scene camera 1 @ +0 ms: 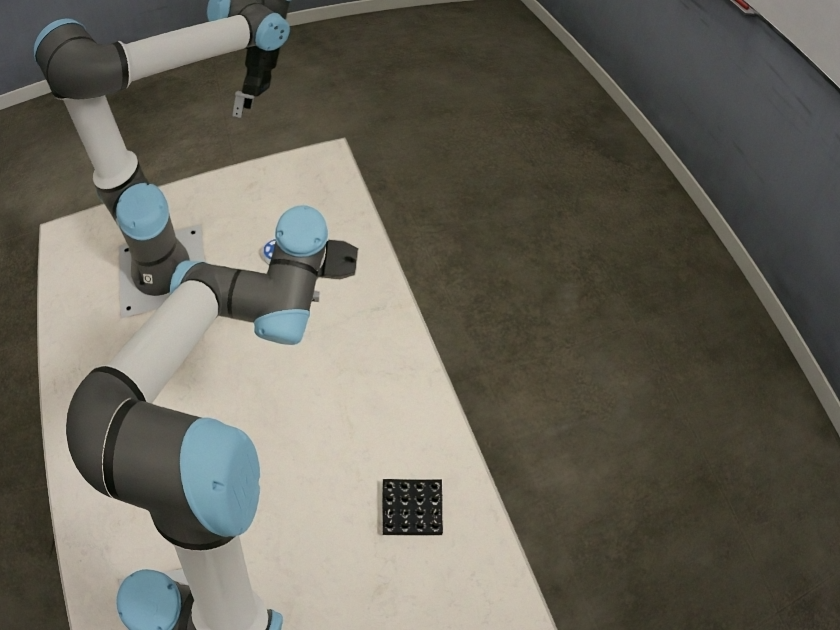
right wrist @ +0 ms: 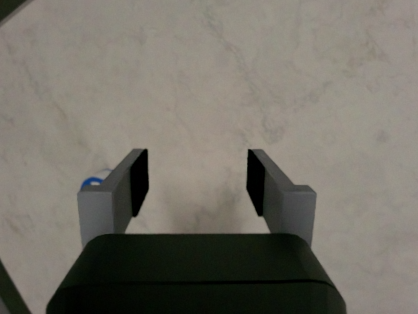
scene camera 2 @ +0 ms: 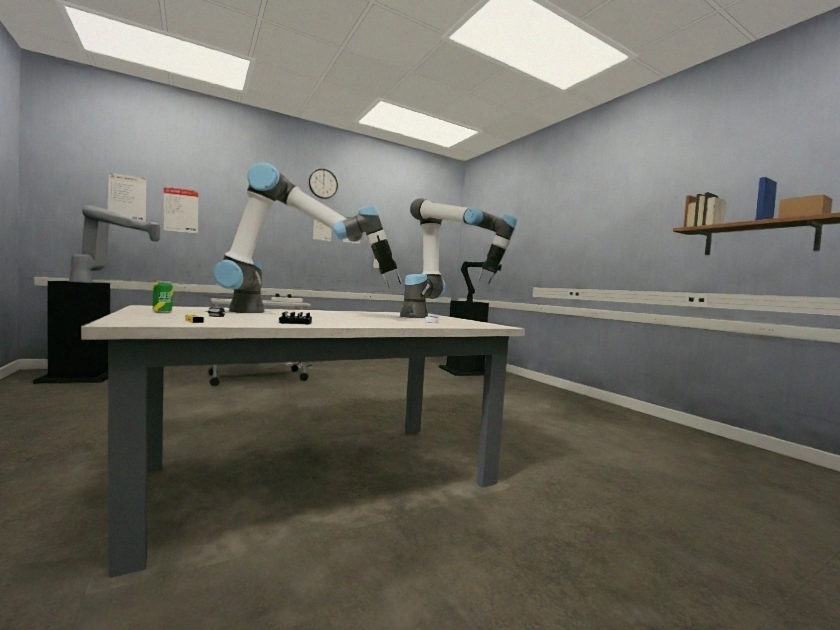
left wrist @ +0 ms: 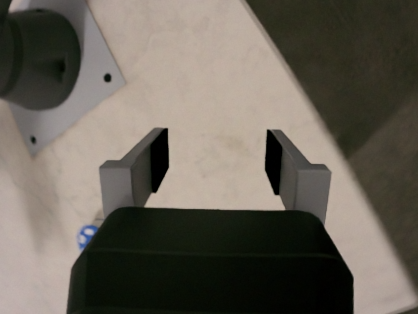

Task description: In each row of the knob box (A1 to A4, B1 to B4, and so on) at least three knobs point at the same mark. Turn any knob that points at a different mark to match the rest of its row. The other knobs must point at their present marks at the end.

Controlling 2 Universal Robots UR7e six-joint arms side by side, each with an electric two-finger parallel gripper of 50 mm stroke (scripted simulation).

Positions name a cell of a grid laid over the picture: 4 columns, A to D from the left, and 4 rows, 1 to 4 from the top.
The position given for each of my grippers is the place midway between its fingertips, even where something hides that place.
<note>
In view: my left gripper (scene camera 1: B1) and my right gripper (right wrist: B3).
My left gripper is seen too in the left wrist view (left wrist: C2).
</note>
